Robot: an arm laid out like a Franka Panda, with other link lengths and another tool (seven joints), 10 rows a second.
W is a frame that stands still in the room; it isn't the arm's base.
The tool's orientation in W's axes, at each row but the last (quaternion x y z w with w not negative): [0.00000 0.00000 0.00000 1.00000]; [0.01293 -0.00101 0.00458 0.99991]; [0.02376 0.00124 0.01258 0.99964]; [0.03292 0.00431 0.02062 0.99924]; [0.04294 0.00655 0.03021 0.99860]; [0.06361 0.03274 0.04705 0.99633]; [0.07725 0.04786 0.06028 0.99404]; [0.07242 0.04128 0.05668 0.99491]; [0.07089 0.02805 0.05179 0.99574]
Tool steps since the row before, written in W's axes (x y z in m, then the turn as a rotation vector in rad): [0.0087 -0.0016 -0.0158 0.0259 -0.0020 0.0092]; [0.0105 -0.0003 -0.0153 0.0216 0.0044 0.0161]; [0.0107 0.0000 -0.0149 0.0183 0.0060 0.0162]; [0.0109 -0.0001 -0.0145 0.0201 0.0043 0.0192]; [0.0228 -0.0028 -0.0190 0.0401 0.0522 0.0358]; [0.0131 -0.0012 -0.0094 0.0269 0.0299 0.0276]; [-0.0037 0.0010 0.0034 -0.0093 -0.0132 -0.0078]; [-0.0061 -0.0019 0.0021 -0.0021 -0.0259 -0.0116]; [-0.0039 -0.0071 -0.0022 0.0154 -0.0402 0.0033]
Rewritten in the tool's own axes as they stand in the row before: [0.0087 -0.0016 -0.0158 0.0259 -0.0020 0.0092]; [0.0105 -0.0008 -0.0153 0.0217 0.0046 0.0159]; [0.0107 -0.0010 -0.0149 0.0184 0.0063 0.0160]; [0.0110 -0.0015 -0.0144 0.0201 0.0047 0.0191]; [0.0228 -0.0058 -0.0183 0.0428 0.0526 0.0318]; [0.0135 -0.0036 -0.0082 0.0280 0.0307 0.0255]; [-0.0038 0.0019 0.0028 -0.0102 -0.0131 -0.0067]; [-0.0064 -0.0009 0.0018 -0.0043 -0.0270 -0.0080]; [-0.0045 -0.0069 -0.0014 0.0108 -0.0406 0.0098]
